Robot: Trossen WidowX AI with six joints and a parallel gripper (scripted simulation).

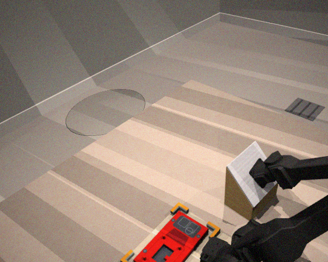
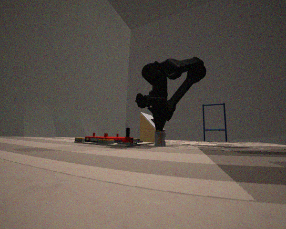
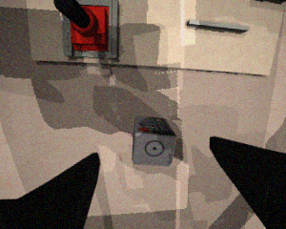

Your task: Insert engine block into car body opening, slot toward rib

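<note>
The engine block is 10 mm to the left of my gripper tip and 30 mm below it.
</note>
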